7 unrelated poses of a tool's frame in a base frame.
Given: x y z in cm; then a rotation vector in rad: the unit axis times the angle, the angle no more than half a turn.
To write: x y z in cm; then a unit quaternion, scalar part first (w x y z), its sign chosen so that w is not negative. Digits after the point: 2 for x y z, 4 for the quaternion.
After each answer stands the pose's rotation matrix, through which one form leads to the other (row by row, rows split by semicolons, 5 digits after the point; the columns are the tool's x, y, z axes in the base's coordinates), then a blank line. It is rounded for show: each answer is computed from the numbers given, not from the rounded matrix.
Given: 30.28 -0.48 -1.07 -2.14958 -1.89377 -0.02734
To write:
30.28 -0.48 -1.07 0.1379 -0.7431 -0.6547 -0.0095
0.14255 0.97568 -0.16651; 0.97047 -0.10470 0.21732; 0.19461 -0.19257 -0.96179

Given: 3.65 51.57 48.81 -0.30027 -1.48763 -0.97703
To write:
3.65 51.57 48.81 0.6197 -0.1306 -0.6469 -0.4249
-0.19791 0.69547 -0.69077; -0.35761 0.60490 0.71148; 0.91266 0.38784 0.12899

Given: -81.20 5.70 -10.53 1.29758 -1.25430 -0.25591
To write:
-81.20 5.70 -10.53 0.6127 0.5626 -0.5439 -0.1110
0.38380 -0.47603 -0.79126; -0.74795 0.34227 -0.56870; 0.54154 0.81009 -0.22469

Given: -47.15 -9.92 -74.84 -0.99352 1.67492 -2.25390
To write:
-47.15 -9.92 -74.84 0.0814 -0.3324 0.5604 -0.7542
-0.76573 -0.24989 0.59263; -0.49535 -0.35857 -0.79123; 0.41023 -0.89943 0.15079

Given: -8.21 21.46 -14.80 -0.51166 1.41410 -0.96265
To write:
-8.21 21.46 -14.80 0.6273 -0.2232 0.6168 -0.4199
-0.11349 0.25144 0.96120; -0.80206 0.54778 -0.23799; -0.58636 -0.79794 0.13951

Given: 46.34 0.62 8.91 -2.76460 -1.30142 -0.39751
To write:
46.34 0.62 8.91 0.0301 -0.8968 -0.4222 -0.1289
0.61030 0.76495 0.20585; 0.74942 -0.64174 0.16289; 0.25671 0.05486 -0.96493

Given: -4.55 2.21 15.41 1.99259 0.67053 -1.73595
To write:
-4.55 2.21 15.41 0.2061 0.7151 0.2407 -0.6230
0.10781 0.60100 -0.79194; 0.08741 -0.79923 -0.59463; -0.99032 -0.00512 -0.13870

